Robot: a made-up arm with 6 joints. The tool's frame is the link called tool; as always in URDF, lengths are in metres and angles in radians. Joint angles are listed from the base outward.
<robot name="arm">
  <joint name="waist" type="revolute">
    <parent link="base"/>
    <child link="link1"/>
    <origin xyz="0 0 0.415" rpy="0 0 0"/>
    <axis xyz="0 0 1"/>
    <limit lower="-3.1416" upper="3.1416"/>
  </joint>
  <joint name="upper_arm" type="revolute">
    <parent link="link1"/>
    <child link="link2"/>
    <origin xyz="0.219 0 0" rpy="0 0 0"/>
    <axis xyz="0 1 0"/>
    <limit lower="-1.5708" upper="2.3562"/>
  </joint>
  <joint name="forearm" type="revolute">
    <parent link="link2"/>
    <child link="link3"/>
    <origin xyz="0 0 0.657" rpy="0 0 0"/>
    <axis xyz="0 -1 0"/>
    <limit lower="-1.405" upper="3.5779"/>
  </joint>
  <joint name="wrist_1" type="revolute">
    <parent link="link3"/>
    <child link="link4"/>
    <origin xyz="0 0 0.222" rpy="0 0 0"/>
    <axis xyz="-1 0 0"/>
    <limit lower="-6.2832" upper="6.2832"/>
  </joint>
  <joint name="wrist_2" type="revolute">
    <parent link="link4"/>
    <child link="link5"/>
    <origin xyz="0.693 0 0" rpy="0 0 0"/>
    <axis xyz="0 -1 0"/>
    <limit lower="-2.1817" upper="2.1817"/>
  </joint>
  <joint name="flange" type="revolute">
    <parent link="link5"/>
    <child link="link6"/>
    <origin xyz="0.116 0 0" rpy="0 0 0"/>
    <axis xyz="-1 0 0"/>
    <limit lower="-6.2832" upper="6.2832"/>
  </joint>
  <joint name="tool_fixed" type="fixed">
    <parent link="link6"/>
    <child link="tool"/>
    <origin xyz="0 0 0" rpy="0 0 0"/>
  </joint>
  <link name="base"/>
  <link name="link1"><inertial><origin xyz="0.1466 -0.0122 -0.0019"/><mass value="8.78"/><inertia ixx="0.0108" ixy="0" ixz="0" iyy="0.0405" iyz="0" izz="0.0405"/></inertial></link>
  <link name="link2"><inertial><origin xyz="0.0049 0.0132 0.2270"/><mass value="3.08"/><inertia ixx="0.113" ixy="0" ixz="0" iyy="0.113" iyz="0" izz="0.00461"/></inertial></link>
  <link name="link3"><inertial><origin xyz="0.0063 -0.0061 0.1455"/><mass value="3.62"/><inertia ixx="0.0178" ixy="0" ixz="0" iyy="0.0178" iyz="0" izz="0.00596"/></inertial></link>
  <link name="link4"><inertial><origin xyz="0.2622 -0.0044 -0.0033"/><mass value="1.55"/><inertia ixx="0.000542" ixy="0" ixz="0" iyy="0.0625" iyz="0" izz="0.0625"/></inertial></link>
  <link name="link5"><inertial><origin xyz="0.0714 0.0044 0.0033"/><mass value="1.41"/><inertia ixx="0.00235" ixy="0" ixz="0" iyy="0.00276" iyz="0" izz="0.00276"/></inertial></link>
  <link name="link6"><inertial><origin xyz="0.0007 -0.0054 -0.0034"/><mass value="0.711"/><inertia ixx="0.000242" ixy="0" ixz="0" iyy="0.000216" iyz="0" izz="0.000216"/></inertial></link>
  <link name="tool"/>
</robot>
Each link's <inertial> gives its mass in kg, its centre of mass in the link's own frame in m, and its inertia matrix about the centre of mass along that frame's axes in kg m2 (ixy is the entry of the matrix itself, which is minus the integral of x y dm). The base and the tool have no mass. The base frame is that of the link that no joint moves.
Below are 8 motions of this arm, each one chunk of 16 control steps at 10 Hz.
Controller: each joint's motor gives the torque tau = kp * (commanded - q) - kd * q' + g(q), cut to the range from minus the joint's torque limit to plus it. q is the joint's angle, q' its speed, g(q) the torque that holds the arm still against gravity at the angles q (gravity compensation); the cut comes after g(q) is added. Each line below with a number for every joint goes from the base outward.
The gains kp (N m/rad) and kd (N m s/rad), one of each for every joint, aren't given. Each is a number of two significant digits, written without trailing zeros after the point. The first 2 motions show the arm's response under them.
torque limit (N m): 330 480 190 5.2 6.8 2.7
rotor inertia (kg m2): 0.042 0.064 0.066 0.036 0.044 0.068
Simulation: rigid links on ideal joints. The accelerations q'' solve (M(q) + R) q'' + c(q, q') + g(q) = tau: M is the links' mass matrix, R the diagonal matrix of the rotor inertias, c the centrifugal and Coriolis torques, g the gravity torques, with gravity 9.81 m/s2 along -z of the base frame. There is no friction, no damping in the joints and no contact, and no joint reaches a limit. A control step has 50 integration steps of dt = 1/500 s. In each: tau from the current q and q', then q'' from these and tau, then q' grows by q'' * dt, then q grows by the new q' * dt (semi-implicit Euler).
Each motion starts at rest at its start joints. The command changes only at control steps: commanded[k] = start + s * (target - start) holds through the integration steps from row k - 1 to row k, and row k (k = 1, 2, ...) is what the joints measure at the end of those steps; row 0 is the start. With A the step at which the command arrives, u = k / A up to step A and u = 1 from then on. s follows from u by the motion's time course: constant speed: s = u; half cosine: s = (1 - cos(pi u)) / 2; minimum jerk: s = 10 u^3 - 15 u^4 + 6 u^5; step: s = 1 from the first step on.
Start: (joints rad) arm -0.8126 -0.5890 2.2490 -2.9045 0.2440 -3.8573
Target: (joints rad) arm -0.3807 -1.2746 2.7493 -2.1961 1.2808 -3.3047
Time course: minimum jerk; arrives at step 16
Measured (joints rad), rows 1 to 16:
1: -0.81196 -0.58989 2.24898 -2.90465 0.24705 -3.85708
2: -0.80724 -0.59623 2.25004 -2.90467 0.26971 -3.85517
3: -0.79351 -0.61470 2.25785 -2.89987 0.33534 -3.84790
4: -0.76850 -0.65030 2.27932 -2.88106 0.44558 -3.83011
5: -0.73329 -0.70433 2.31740 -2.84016 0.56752 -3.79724
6: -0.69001 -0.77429 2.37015 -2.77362 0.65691 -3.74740
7: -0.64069 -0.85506 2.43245 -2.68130 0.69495 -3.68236
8: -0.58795 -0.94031 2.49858 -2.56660 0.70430 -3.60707
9: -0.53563 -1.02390 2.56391 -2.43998 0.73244 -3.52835
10: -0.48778 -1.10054 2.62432 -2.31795 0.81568 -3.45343
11: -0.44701 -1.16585 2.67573 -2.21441 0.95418 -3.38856
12: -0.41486 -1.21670 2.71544 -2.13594 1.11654 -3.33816
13: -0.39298 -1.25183 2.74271 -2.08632 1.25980 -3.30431
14: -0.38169 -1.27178 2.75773 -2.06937 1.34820 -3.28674
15: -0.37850 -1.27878 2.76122 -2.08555 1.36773 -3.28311
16: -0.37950 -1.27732 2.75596 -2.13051 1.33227 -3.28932
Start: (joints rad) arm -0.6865 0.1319 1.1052 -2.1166 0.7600 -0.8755
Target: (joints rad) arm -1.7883 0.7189 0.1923 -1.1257 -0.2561 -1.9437
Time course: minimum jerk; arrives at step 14
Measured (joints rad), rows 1 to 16:
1: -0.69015 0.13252 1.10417 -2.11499 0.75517 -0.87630
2: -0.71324 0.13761 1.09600 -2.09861 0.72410 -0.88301
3: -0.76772 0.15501 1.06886 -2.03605 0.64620 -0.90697
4: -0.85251 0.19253 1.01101 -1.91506 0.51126 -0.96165
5: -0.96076 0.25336 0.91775 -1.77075 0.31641 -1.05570
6: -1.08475 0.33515 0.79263 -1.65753 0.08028 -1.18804
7: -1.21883 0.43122 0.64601 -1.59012 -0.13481 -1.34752
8: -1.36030 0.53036 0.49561 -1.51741 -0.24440 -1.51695
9: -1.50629 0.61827 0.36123 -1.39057 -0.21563 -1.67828
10: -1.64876 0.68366 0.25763 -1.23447 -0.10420 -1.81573
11: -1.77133 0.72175 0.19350 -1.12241 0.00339 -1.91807
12: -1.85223 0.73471 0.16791 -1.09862 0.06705 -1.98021
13: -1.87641 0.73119 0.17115 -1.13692 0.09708 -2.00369
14: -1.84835 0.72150 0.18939 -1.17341 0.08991 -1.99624
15: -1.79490 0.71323 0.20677 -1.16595 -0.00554 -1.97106
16: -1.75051 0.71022 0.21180 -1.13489 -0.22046 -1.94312
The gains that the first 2 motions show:
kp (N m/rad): 550 900 250 4.4 3.8 3.5
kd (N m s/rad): 18 38 9.8 0.2 0.16 0.24
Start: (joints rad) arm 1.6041 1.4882 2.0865 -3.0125 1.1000 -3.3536
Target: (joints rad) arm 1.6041 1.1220 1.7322 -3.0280 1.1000 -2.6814
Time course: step
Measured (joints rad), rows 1 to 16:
1: 1.60387 1.19287 1.59613 -3.02567 1.28140 -3.20527
2: 1.60247 1.11072 1.70228 -3.10342 1.17585 -2.88266
3: 1.60428 1.07211 1.82603 -3.09447 0.92013 -2.57048
4: 1.60639 1.06435 1.82628 -3.00998 0.62858 -2.39332
5: 1.60572 1.09430 1.77596 -2.93845 0.47639 -2.38409
6: 1.60437 1.12747 1.71944 -2.95339 0.64230 -2.49837
7: 1.60238 1.14690 1.68689 -3.03054 1.05280 -2.65430
8: 1.60109 1.14987 1.68699 -3.09274 1.43566 -2.77640
9: 1.60301 1.13592 1.71348 -3.09519 1.56942 -2.82458
10: 1.60631 1.11618 1.74333 -3.05336 1.43217 -2.80055
11: 1.60741 1.10711 1.75560 -3.00739 1.15037 -2.73483
12: 1.60527 1.11131 1.74821 -2.98517 0.88200 -2.66573
13: 1.60248 1.11985 1.73492 -2.99506 0.77040 -2.62234
14: 1.60148 1.12497 1.72677 -3.02081 0.86187 -2.61537
15: 1.60246 1.12607 1.72482 -3.03951 1.06648 -2.63756
16: 1.60435 1.12536 1.72686 -3.04420 1.24773 -2.67169

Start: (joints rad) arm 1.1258 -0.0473 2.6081 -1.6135 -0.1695 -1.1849
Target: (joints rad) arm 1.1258 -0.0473 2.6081 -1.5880 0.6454 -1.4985
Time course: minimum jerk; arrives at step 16
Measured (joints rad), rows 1 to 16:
1: 1.12578 -0.04730 2.60810 -1.61347 -0.16899 -1.18506
2: 1.12567 -0.04730 2.60812 -1.61323 -0.16481 -1.18636
3: 1.12548 -0.04730 2.60816 -1.61248 -0.15014 -1.19105
4: 1.12531 -0.04730 2.60819 -1.61100 -0.11667 -1.20197
5: 1.12524 -0.04733 2.60815 -1.60883 -0.05842 -1.22138
6: 1.12532 -0.04737 2.60804 -1.60620 0.02515 -1.24997
7: 1.12554 -0.04739 2.60789 -1.60338 0.12838 -1.28649
8: 1.12583 -0.04737 2.60780 -1.60057 0.24127 -1.32811
9: 1.12607 -0.04733 2.60783 -1.59788 0.35260 -1.37114
10: 1.12622 -0.04728 2.60797 -1.59528 0.45284 -1.41192
11: 1.12625 -0.04725 2.60813 -1.59279 0.53572 -1.44742
12: 1.12622 -0.04724 2.60826 -1.59053 0.59834 -1.47556
13: 1.12617 -0.04724 2.60832 -1.58878 0.64029 -1.49529
14: 1.12612 -0.04724 2.60833 -1.58778 0.66270 -1.50649
15: 1.12606 -0.04725 2.60830 -1.58755 0.66793 -1.50998
16: 1.12596 -0.04726 2.60822 -1.58781 0.66036 -1.50757

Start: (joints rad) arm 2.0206 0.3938 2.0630 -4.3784 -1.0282 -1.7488
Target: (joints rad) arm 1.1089 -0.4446 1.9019 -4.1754 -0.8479 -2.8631
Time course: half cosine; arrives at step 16
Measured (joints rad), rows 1 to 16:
1: 2.01137 0.38837 2.05714 -4.38563 -1.02832 -1.75129
2: 1.98280 0.36902 2.04332 -4.41449 -1.02310 -1.76400
3: 1.93706 0.33239 2.02928 -4.45892 -1.00761 -1.79668
4: 1.87781 0.27910 2.01869 -4.48331 -0.98804 -1.85549
5: 1.80713 0.21204 2.01026 -4.45844 -0.97349 -1.94032
6: 1.72801 0.13511 2.00223 -4.39115 -0.96675 -2.04557
7: 1.64267 0.05219 1.99332 -4.31502 -0.96401 -2.16284
8: 1.55365 -0.03303 1.98271 -4.25939 -0.95901 -2.28385
9: 1.46463 -0.11696 1.97023 -4.23017 -0.94673 -2.40219
10: 1.37937 -0.19651 1.95672 -4.21485 -0.92543 -2.51371
11: 1.30094 -0.26919 1.94379 -4.19845 -0.89730 -2.61580
12: 1.23215 -0.33284 1.93308 -4.17383 -0.86775 -2.70635
13: 1.17570 -0.38531 1.92552 -4.14281 -0.84373 -2.78303
14: 1.13409 -0.42440 1.92101 -4.11222 -0.83098 -2.84303
15: 1.10941 -0.44824 1.91890 -4.08934 -0.83116 -2.88345
16: 1.10299 -0.45565 1.91860 -4.07885 -0.84096 -2.90183

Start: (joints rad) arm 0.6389 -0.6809 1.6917 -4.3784 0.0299 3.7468
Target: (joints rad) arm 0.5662 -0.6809 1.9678 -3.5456 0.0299 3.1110
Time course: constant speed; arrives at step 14
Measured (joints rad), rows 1 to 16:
1: 0.63522 -0.67718 1.70574 -4.35105 0.02672 3.73657
2: 0.62800 -0.67664 1.72588 -4.28133 0.02689 3.70444
3: 0.62156 -0.67923 1.74969 -4.19499 0.03708 3.65138
4: 0.61661 -0.68219 1.77447 -4.12098 0.04481 3.58691
5: 0.61183 -0.68360 1.79659 -4.06650 0.03702 3.52247
6: 0.60684 -0.68303 1.81534 -4.01950 0.01880 3.46599
7: 0.60194 -0.68150 1.83248 -3.96648 0.00638 3.41966
8: 0.59698 -0.68031 1.85019 -3.90448 0.01007 3.38082
9: 0.59155 -0.68008 1.86951 -3.83917 0.02660 3.34448
10: 0.58581 -0.68056 1.89002 -3.77672 0.04377 3.30608
11: 0.58031 -0.68108 1.91063 -3.71862 0.05033 3.26329
12: 0.57532 -0.68127 1.93068 -3.66207 0.04355 3.21632
13: 0.57055 -0.68116 1.95027 -3.60389 0.02983 3.16710
14: 0.56560 -0.68106 1.96988 -3.54345 0.01883 3.11793
15: 0.56354 -0.68440 1.97579 -3.50890 0.00445 3.08063
16: 0.56544 -0.68497 1.97446 -3.51746 -0.01250 3.06727

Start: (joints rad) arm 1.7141 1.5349 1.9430 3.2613 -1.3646 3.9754
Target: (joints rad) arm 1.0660 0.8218 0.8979 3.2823 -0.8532 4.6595
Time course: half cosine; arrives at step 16
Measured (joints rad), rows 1 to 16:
1: 1.71226 1.52880 1.93168 3.26858 -1.37066 3.97702
2: 1.70309 1.50937 1.89821 3.29770 -1.37859 3.98494
3: 1.68027 1.47630 1.84631 3.34901 -1.36831 4.00493
4: 1.64068 1.43116 1.77949 3.39735 -1.32903 4.04076
5: 1.58548 1.37619 1.69892 3.41032 -1.26330 4.09257
6: 1.51885 1.31426 1.60715 3.37554 -1.18021 4.15702
7: 1.44611 1.24776 1.50808 3.31000 -1.09216 4.22886
8: 1.37245 1.17874 1.40605 3.24579 -1.01321 4.30281
9: 1.30225 1.10939 1.30532 3.20824 -0.95535 4.37488
10: 1.23872 1.04198 1.20997 3.20285 -0.92271 4.44270
11: 1.18363 0.97898 1.12362 3.21762 -0.91007 4.50498
12: 1.13750 0.92307 1.04903 3.23543 -0.90733 4.56064
13: 1.10028 0.87700 0.98824 3.24485 -0.90537 4.60819
14: 1.07223 0.84308 0.94288 3.24317 -0.89900 4.64564
15: 1.05435 0.82283 0.91451 3.23366 -0.88760 4.67081
16: 1.04821 0.81685 0.90460 3.22184 -0.87448 4.68197

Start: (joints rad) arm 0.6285 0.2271 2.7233 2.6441 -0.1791 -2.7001
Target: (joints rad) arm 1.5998 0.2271 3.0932 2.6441 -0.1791 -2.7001
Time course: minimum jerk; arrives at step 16
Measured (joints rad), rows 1 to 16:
1: 0.63080 0.22716 2.72386 2.64437 -0.17719 -2.70013
2: 0.64535 0.22754 2.72778 2.64562 -0.16587 -2.70034
3: 0.68003 0.22821 2.73858 2.64659 -0.14349 -2.70077
4: 0.73665 0.22876 2.75842 2.64586 -0.11890 -2.70135
5: 0.81431 0.22882 2.78765 2.64409 -0.10475 -2.70188
6: 0.90985 0.22837 2.82506 2.64301 -0.11016 -2.70213
7: 1.01805 0.22759 2.86822 2.64361 -0.13574 -2.70194
8: 1.13241 0.22679 2.91406 2.64544 -0.17338 -2.70126
9: 1.24578 0.22621 2.95934 2.64691 -0.21082 -2.70023
10: 1.35103 0.22596 3.00095 2.64655 -0.23780 -2.69912
11: 1.44187 0.22596 3.03633 2.64426 -0.24995 -2.69820
12: 1.51348 0.22608 3.06381 2.64145 -0.24914 -2.69770
13: 1.56320 0.22621 3.08266 2.63984 -0.24075 -2.69766
14: 1.59119 0.22634 3.09311 2.64018 -0.22984 -2.69802
15: 1.60104 0.22650 3.09642 2.64198 -0.21809 -2.69862
16: 1.60047 0.22673 3.09516 2.64422 -0.20292 -2.69932

